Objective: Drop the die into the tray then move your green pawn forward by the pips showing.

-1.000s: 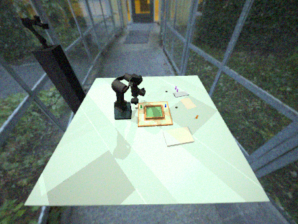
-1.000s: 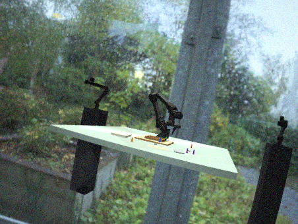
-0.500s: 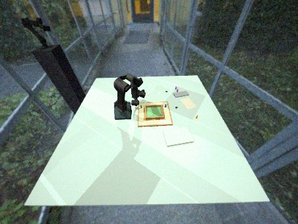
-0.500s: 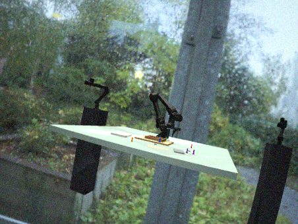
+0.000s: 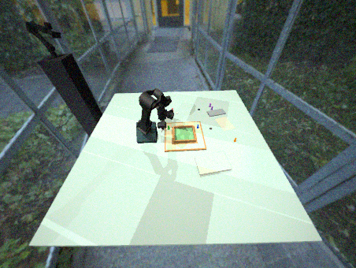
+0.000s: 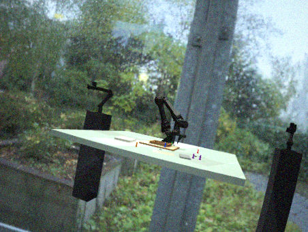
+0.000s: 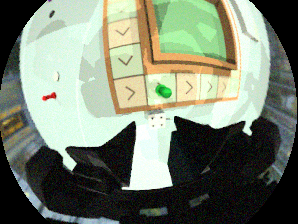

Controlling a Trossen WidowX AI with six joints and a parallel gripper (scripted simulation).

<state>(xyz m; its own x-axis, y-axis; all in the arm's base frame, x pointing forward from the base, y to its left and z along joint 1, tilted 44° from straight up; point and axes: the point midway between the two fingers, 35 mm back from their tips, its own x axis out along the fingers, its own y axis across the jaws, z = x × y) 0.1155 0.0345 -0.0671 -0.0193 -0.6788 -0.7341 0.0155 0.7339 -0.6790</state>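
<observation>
Right now my gripper tip is 20 mm above the die. From my gripper tip the other things lie so: red pawn (80 mm ahead, 230 mm to the left, 10 mm below); then blue pawn (270 mm ahead, 20 mm to the right); then green pawn (40 mm ahead, 10 mm to the right).
</observation>
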